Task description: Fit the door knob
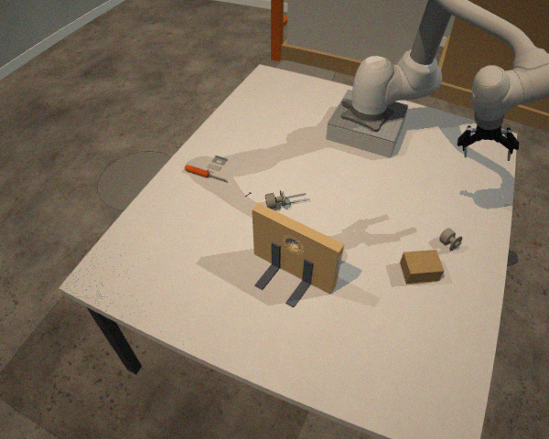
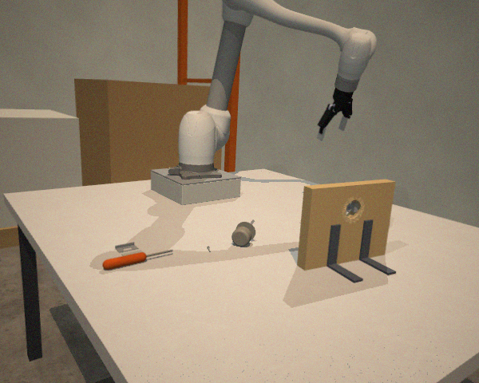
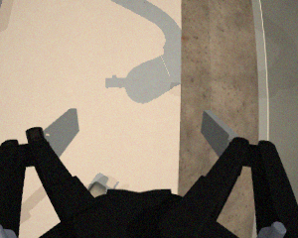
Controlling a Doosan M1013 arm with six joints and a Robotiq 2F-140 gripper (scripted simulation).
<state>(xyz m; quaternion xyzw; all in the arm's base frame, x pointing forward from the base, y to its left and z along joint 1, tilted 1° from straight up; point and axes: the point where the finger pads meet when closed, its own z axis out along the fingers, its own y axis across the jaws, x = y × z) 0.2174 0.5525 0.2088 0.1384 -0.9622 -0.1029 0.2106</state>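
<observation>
The door knob is 38 cm ahead of my hand, 59 cm to the right of it and 27 cm below it. The rest, counted from my hand: wooden panel (60 cm ahead, 39 cm to the right, 17 cm below); then latch socket (60 cm ahead, 39 cm to the right, 14 cm below); then small wooden block (36 cm ahead, 3 cm to the right, 27 cm below).
</observation>
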